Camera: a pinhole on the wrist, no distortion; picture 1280 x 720 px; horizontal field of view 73.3 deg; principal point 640.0 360.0 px. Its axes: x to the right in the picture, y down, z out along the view. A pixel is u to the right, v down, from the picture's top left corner.
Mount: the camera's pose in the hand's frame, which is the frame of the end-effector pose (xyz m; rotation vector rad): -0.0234 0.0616 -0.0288 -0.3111 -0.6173 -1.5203
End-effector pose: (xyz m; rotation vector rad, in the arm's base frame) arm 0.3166 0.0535 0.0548 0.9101 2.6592 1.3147
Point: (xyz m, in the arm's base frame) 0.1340 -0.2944 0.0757
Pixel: behind the camera
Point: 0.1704 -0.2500 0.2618
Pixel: behind the camera
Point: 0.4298 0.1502 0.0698
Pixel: 815.9 414.9
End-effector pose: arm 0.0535 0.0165 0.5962 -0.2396 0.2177 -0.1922
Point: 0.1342 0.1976 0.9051
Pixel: 1085.6 555.7
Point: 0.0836 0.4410 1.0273
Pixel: 795.2 349.6
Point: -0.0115 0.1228 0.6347
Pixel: outside the picture
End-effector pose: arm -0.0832 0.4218 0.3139 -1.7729 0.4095 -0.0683
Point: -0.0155 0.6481 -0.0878
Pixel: 585.3 694.7
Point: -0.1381 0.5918 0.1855
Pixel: 990.5 285.0
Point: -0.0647 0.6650 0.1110
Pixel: 938.4 538.7
